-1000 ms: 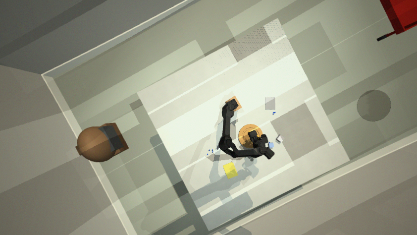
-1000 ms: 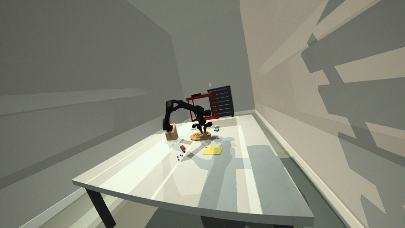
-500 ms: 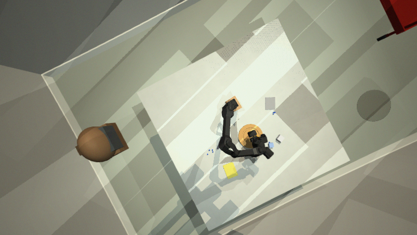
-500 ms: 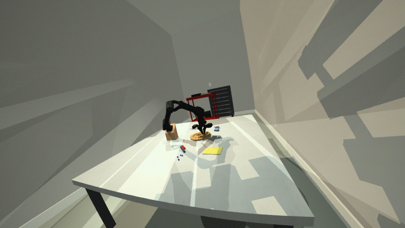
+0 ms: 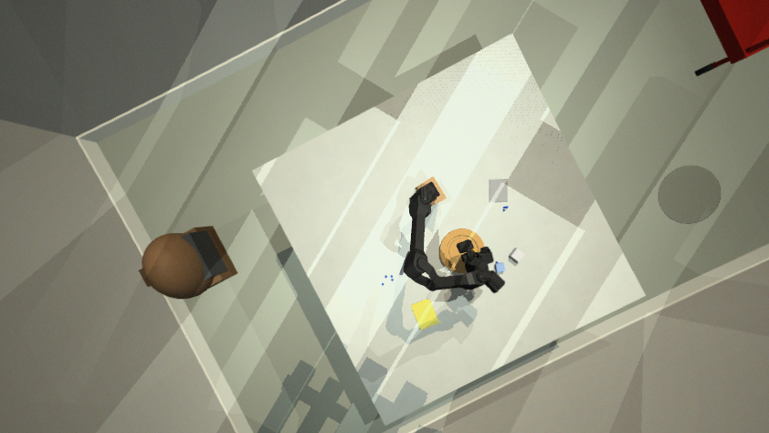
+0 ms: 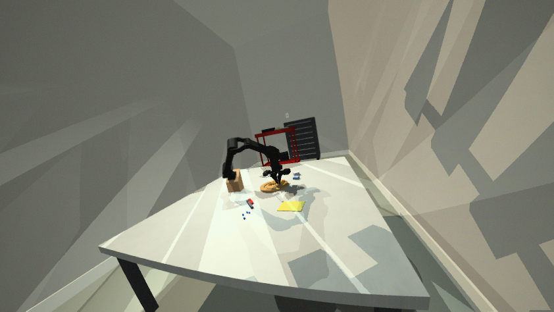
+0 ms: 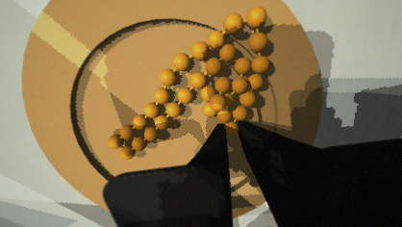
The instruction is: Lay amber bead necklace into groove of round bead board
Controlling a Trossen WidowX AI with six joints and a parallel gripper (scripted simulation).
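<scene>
Now: gripper tip 40 mm past the round bead board, 10 mm to the right of it and 10 mm above it. Also, from my gripper tip: light blue cube: 110 mm to the left, 110 mm ahead, 10 mm below; red-handled tool: 230 mm to the right, 130 mm behind, 10 mm below; white cube: 200 mm to the left, 100 mm ahead.
</scene>
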